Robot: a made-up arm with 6 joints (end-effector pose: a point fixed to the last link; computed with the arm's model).
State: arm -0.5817 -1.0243 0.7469 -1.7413 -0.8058 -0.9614
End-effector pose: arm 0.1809 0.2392 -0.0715 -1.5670 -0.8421 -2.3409
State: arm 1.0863 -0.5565 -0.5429 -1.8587 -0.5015 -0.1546
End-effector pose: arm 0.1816 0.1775 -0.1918 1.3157 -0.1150 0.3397
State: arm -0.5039 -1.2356 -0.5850 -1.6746 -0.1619 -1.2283
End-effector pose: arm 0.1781 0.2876 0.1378 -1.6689 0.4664 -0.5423
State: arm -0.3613 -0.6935 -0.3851 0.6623 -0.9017 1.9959
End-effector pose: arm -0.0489 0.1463 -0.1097 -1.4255 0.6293 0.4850
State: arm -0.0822 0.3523 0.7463 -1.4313 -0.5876 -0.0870
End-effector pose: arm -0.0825 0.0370 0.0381 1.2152 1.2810 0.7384
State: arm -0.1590 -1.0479 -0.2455 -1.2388 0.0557 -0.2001
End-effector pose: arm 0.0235 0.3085 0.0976 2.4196 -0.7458 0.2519
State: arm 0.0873 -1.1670 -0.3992 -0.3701 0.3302 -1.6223
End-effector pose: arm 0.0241 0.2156 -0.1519 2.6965 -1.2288 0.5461
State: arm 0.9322 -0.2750 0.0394 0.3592 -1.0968 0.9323
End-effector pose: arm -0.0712 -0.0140 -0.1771 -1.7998 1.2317 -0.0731
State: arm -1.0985 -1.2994 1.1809 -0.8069 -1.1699 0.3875
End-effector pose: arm 0.1321 0.4117 -0.1111 0.3193 -1.3421 1.3834
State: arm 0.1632 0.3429 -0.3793 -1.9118 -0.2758 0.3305
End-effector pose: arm 0.1405 0.3888 -0.1352 1.1256 -0.0099 -0.2064
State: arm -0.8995 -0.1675 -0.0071 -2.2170 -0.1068 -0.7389
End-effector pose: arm 0.0057 0.2586 0.0559 -2.2831 -0.0661 -0.4003
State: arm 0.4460 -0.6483 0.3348 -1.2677 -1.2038 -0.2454
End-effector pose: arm 0.0730 0.1378 -0.0942 0.9068 1.1206 1.1188
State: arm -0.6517 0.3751 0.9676 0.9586 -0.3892 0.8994
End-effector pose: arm 0.0351 -0.1767 -0.1847 -1.4778 -0.5415 0.7074
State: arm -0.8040 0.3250 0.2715 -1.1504 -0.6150 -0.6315
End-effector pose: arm 0.0500 0.1243 0.0376 2.0903 1.0358 0.6719
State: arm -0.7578 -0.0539 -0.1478 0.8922 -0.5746 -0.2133
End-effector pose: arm 0.0770 0.2803 0.1121 0.1470 0.5222 -0.1855
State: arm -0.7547 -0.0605 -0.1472 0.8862 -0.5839 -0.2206
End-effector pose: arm 0.0790 0.2799 0.1138 0.1633 0.5276 -0.1879
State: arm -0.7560 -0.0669 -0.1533 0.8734 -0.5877 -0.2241
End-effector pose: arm 0.0816 0.2800 0.1168 0.1876 0.5322 -0.1895
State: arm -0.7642 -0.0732 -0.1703 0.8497 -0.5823 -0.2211
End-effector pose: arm 0.0850 0.2810 0.1219 0.2248 0.5351 -0.1901
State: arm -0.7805 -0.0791 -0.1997 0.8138 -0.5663 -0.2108
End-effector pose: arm 0.0896 0.2830 0.1294 0.2765 0.5356 -0.1904
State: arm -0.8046 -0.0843 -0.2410 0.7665 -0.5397 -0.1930
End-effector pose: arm 0.0954 0.2860 0.1394 0.3410 0.5326 -0.1920
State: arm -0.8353 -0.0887 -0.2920 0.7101 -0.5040 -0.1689
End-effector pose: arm 0.1026 0.2898 0.1515 0.4152 0.5257 -0.1972
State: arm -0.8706 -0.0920 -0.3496 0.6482 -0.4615 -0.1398
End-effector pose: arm 0.1111 0.2943 0.1650 0.4936 0.5152 -0.2080
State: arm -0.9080 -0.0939 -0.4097 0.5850 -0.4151 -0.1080
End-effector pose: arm 0.1207 0.2993 0.1793 0.5702 0.5022 -0.2255
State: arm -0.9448 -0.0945 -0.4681 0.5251 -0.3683 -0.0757
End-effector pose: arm 0.1311 0.3043 0.1934 0.6391 0.4886 -0.2489
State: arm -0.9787 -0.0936 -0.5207 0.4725 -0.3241 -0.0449
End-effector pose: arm 0.1413 0.3091 0.2061 0.6953 0.4760 -0.2753
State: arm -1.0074 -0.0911 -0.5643 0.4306 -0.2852 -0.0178
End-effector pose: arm 0.1504 0.3135 0.2164 0.7355 0.4655 -0.3014
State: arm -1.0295 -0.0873 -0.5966 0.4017 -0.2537 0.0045
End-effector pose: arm 0.1573 0.3173 0.2237 0.7582 0.4574 -0.3230
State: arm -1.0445 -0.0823 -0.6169 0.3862 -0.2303 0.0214
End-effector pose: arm 0.1613 0.3205 0.2274 0.7643 0.4515 -0.3377
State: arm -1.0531 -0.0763 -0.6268 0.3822 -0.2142 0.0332
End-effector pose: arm 0.1627 0.3232 0.2280 0.7569 0.4471 -0.3454
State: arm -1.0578 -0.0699 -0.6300 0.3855 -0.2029 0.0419
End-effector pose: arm 0.1621 0.3255 0.2267 0.7415 0.4435 -0.3479
